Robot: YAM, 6 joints.
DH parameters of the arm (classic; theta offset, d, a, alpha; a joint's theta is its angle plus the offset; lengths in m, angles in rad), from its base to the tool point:
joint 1: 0 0.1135 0.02 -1.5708
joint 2: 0 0 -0.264 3.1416
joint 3: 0.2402 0 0.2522 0
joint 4: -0.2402 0 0.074 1.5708
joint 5: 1.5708 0 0 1.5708
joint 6: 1.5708 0.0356 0 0
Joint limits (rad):
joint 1: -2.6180..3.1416
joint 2: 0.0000..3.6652
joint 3: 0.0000..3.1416
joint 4: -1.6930..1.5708
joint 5: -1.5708..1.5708
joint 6: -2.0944..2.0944
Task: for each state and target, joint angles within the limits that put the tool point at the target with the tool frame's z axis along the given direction. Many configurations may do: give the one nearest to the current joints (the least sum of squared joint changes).
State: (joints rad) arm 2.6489 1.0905 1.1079 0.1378 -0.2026 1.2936
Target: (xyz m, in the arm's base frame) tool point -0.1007 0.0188 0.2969 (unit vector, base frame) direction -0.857 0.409 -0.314
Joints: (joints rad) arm 3.0812 0.4008 0.6405 -0.5824 0.3645 1.2936
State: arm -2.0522 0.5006 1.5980 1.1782 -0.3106 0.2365
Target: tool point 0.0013 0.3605 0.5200 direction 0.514 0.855 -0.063
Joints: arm -1.5193 0.7237 2.3724 1.5689 -0.5914 0.2365
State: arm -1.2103 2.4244 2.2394 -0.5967 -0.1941 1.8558
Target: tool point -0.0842 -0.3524 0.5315 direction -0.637 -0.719 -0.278
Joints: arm -1.7569 1.9465 2.6618 -1.0406 0.5155 1.8558
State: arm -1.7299 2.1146 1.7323 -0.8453 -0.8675 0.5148
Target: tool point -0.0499 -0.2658 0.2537 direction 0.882 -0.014 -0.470
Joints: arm -1.8682 1.7320 1.3405 -1.6599 -1.0118 0.5148
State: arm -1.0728 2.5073 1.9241 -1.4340 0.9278 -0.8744
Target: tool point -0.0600 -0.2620 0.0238 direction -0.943 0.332 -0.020
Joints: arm -1.6670 2.5603 1.1927 -1.6908 1.3277 -0.8744
